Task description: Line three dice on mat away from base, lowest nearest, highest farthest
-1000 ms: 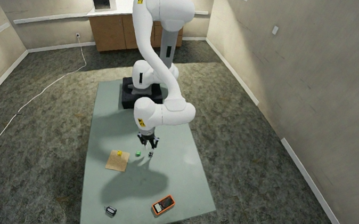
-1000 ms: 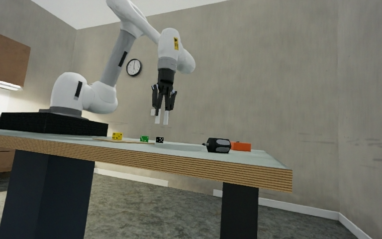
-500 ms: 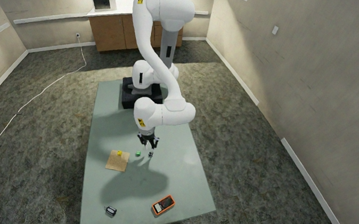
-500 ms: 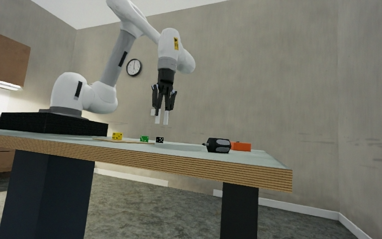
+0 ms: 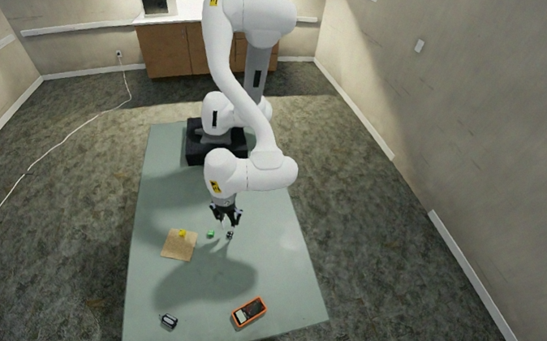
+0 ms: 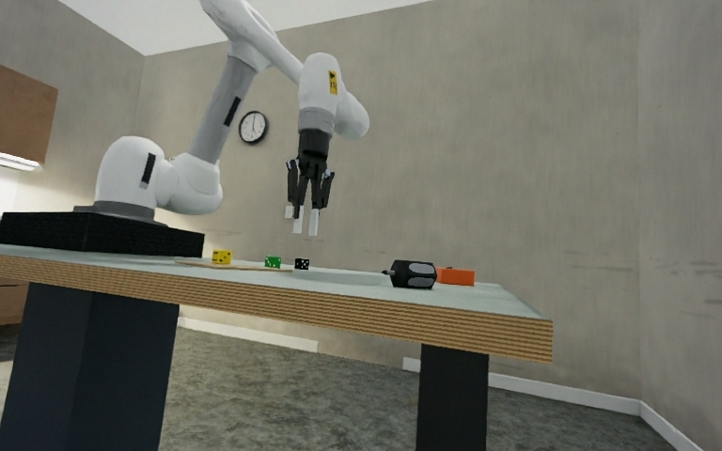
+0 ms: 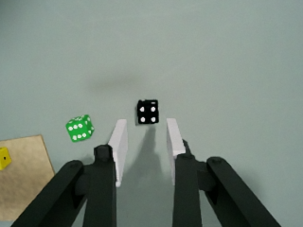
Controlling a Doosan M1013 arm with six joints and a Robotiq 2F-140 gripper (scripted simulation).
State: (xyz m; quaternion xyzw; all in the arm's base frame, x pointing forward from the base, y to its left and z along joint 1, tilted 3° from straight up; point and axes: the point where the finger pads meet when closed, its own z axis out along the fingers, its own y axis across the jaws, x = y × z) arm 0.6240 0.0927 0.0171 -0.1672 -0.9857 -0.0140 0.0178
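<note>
Now: hand 100 mm above the black die. Round my hand: yellow die: 10 mm behind, 220 mm to the right, 100 mm below; then green die: 10 mm behind, 90 mm to the right, 100 mm below; then tan mat: 40 mm ahead, 230 mm to the right, 110 mm below.
</note>
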